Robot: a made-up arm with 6 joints.
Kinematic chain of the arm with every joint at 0, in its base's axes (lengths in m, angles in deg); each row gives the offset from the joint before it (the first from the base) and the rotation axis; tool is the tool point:
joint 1: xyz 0 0 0.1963 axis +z
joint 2: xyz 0 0.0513 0 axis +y
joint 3: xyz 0 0 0.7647 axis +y
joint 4: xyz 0 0 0.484 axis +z
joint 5: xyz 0 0 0 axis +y
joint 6: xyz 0 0 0.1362 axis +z
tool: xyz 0 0 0
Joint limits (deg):
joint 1: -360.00..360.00
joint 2: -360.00..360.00
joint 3: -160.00..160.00
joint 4: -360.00..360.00
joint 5: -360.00..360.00
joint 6: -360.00..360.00
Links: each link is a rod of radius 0.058 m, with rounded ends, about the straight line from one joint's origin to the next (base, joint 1, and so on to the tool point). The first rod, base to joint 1, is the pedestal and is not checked.
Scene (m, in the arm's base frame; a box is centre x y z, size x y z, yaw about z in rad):
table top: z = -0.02
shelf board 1: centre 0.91 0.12 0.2 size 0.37 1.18 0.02 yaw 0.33
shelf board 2: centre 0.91 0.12 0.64 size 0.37 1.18 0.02 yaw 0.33
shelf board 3: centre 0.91 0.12 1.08 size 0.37 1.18 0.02 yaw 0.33
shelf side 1: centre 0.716 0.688 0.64 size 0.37 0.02 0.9 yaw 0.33
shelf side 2: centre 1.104 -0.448 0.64 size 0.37 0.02 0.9 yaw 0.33
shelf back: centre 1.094 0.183 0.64 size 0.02 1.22 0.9 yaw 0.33
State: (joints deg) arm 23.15 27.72 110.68 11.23 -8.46 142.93
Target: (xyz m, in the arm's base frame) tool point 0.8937 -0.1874 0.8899
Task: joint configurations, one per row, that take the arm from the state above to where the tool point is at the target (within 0.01 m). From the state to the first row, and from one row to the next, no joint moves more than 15 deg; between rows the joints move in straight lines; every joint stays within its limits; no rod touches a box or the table.
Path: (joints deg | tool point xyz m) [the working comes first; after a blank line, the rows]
Joints at the target: -14.58 22.77 71.63 12.07 -15.61 142.93
Straight joint move there: touches shelf board 2.

1: 11.12 27.78 109.71 8.05 -6.33 144.37 | 0.7616 0.1998 0.4263
2: -0.91 27.85 108.74 4.87 -4.20 145.81 | 0.7911 0.0379 0.4290
3: -12.93 27.91 107.77 1.69 -2.07 147.25 | 0.7860 -0.1280 0.4318
4: -24.96 27.97 106.80 -1.48 0.06 148.69 | 0.7459 -0.2906 0.4348
5: -24.63 18.31 98.39 5.65 -6.62 145.81 | 0.7484 -0.2884 0.6580
6: -24.30 8.65 89.98 12.78 -13.30 142.93 | 0.6828 -0.2596 0.8900
7: -19.44 15.71 80.81 12.43 -14.46 142.93 | 0.7905 -0.2323 0.8955
8: -14.58 22.77 71.63 12.07 -15.61 142.93 | 0.8937 -0.1874 0.8899

